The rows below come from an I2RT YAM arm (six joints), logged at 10 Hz.
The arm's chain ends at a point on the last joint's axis. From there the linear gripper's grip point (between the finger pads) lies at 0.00 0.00 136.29 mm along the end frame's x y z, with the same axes.
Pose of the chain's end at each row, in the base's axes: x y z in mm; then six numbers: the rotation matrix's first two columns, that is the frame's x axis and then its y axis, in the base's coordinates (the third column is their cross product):
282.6 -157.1 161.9 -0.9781 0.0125 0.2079 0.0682 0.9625 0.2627
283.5 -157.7 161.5 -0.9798 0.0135 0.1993 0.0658 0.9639 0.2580
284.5 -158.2 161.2 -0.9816 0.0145 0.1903 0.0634 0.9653 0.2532
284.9 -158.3 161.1 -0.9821 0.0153 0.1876 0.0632 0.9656 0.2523
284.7 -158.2 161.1 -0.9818 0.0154 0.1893 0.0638 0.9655 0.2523
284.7 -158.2 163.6 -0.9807 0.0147 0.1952 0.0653 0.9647 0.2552
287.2 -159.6 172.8 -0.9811 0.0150 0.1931 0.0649 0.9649 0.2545
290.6 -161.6 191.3 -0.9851 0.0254 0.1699 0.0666 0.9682 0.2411
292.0 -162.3 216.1 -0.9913 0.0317 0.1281 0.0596 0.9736 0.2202
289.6 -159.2 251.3 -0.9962 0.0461 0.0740 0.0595 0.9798 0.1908
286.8 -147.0 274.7 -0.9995 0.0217 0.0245 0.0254 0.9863 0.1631
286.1 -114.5 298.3 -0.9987 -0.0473 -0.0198 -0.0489 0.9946 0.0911
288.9 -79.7 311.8 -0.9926 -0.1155 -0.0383 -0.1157 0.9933 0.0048
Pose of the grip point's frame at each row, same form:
255.8 -120.1 33.5 -0.9781 0.0125 0.2079 0.0682 0.9625 0.2627
257.8 -121.5 32.7 -0.9798 0.0135 0.1993 0.0658 0.9639 0.2580
260.0 -122.7 31.9 -0.9816 0.0145 0.1903 0.0634 0.9653 0.2532
260.7 -122.9 31.7 -0.9821 0.0153 0.1876 0.0632 0.9656 0.2523
260.3 -122.8 31.8 -0.9818 0.0154 0.1893 0.0638 0.9655 0.2523
259.5 -122.4 34.5 -0.9807 0.0147 0.1952 0.0653 0.9647 0.2552
262.3 -123.9 43.6 -0.9811 0.0150 0.1931 0.0649 0.9649 0.2545
269.0 -127.7 61.1 -0.9851 0.0254 0.1699 0.0666 0.9682 0.2411
276.0 -131.5 84.3 -0.9913 0.0317 0.1281 0.0596 0.9736 0.2202
280.9 -132.7 117.9 -0.9962 0.0461 0.0740 0.0595 0.9798 0.1908
284.0 -124.7 140.3 -0.9995 0.0217 0.0245 0.0254 0.9863 0.1631
288.2 -102.0 162.6 -0.9987 -0.0473 -0.0198 -0.0489 0.9946 0.0911
294.0 -78.4 175.6 -0.9926 -0.1155 -0.0383 -0.1157 0.9933 0.0048

